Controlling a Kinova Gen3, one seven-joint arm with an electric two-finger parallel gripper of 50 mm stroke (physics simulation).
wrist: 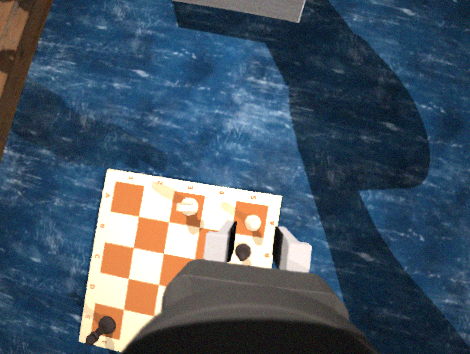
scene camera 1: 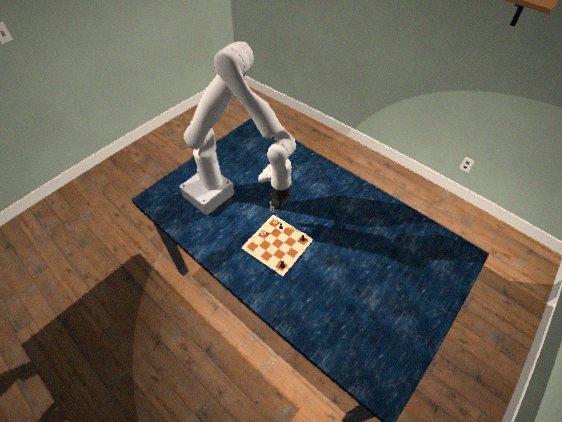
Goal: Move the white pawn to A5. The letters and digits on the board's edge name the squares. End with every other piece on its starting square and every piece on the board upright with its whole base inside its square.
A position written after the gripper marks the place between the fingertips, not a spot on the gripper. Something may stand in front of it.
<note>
In view: the gripper [wrist: 254,237] and a chessboard [scene camera 1: 285,244].
The chessboard also shows in the wrist view [wrist: 141,243].
</note>
